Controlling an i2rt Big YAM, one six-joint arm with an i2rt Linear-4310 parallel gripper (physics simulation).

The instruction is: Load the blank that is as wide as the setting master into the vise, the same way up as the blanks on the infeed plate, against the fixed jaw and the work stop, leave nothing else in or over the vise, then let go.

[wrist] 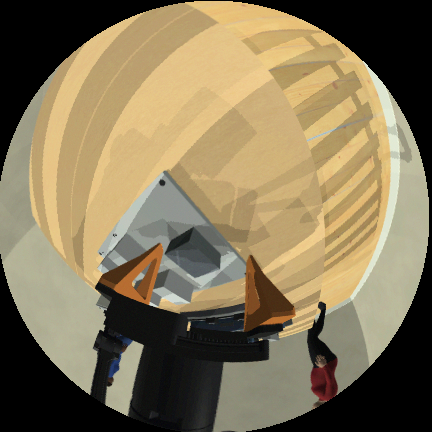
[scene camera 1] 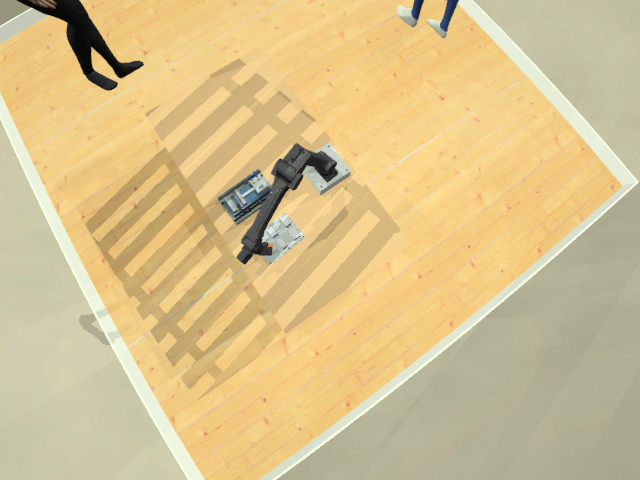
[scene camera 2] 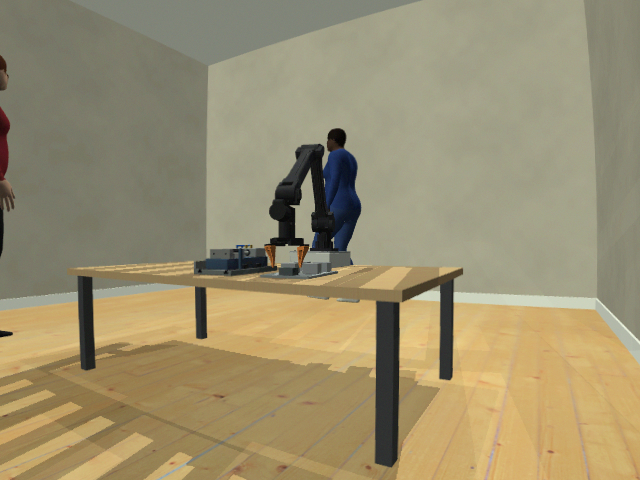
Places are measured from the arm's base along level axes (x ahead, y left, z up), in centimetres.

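Pixels of known places: gripper, fingertip midpoint: (wrist: 203,253) (scene camera 1: 261,251) (scene camera 2: 286,267); arm's base at its link origin: (scene camera 1: 326,170) (scene camera 2: 324,251).
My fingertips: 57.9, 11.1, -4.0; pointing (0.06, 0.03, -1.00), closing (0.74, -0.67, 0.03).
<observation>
For each thing: its top centre in the pictures, then the offset to it from my fingertips, as dx, dy, dz. Level surfaces: height alone.
- infeed plate at its top centre: (wrist: 156,265) (scene camera 2: 301,272) (scene camera 1: 277,238) -11.5, -0.4, -2.7
- dark grey blank at its top centre: (wrist: 191,262) (scene camera 2: 288,267) -2.4, -0.6, -0.2
- pale block at its top centre: (wrist: 125,266) (scene camera 2: 312,263) -11.5, +4.1, +0.9
- grey vise at its top centre: (wrist: 236,346) (scene camera 2: 237,247) (scene camera 1: 244,192) -13.9, -30.6, +6.4
- wooden table at its surface level: dz -3.5
My gripper (scene camera 2: 286,265) (wrist: 203,253) is open, pointing down over the infeed plate (scene camera 2: 268,275) (wrist: 167,200). A dark grey blank (scene camera 2: 288,270) (wrist: 199,255) lies on the plate between the spread fingertips, with no grip on it visible. More grey blanks stand on the plate, one pale block (scene camera 2: 316,267) to the right in scene camera 2 and another block (wrist: 175,287) behind the left finger in the wrist view. The blue and grey vise (scene camera 1: 254,193) (scene camera 2: 222,262) stands beside the plate. Its work stop, jaw contact and the setting master are too small to tell apart.
The arm's pale base block (scene camera 1: 341,172) (scene camera 2: 340,257) stands behind the plate. The black arm (scene camera 1: 268,206) reaches over the table between vise and plate. The wooden table (scene camera 2: 413,279) carries everything. A person in blue (scene camera 2: 343,191) stands beyond it.
</observation>
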